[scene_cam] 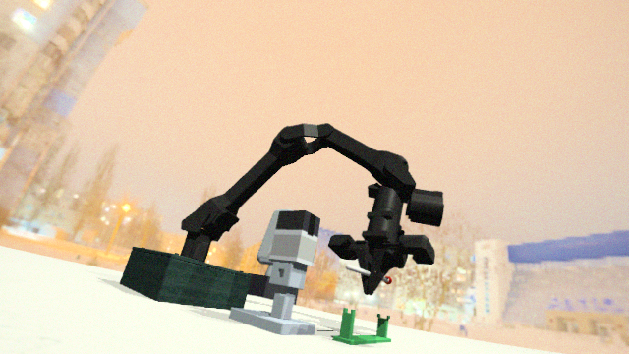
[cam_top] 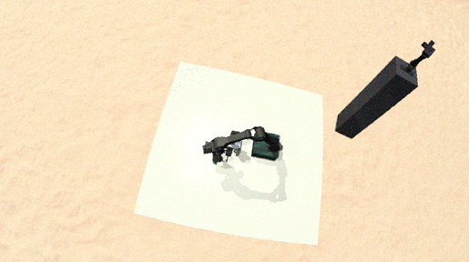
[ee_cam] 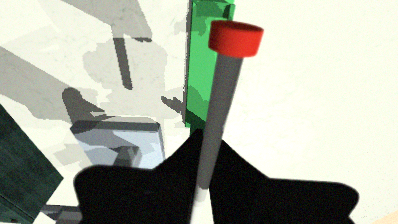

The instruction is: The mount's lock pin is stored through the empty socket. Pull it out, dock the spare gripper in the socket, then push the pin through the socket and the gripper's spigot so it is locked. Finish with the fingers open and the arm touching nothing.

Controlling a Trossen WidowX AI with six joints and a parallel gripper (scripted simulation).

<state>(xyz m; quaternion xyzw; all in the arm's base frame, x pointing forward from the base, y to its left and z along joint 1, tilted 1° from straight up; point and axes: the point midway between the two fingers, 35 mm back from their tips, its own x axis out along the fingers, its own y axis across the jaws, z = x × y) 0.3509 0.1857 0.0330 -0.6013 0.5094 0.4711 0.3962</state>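
Now: the green cradle 50 mm below my gripper tip and 10 mm to the left of it. From my gripper tip the other things lie so: spare gripper (120 mm to the right, 70 mm behind, 50 mm above); grey mount (120 mm to the right, 80 mm behind, 20 mm below).
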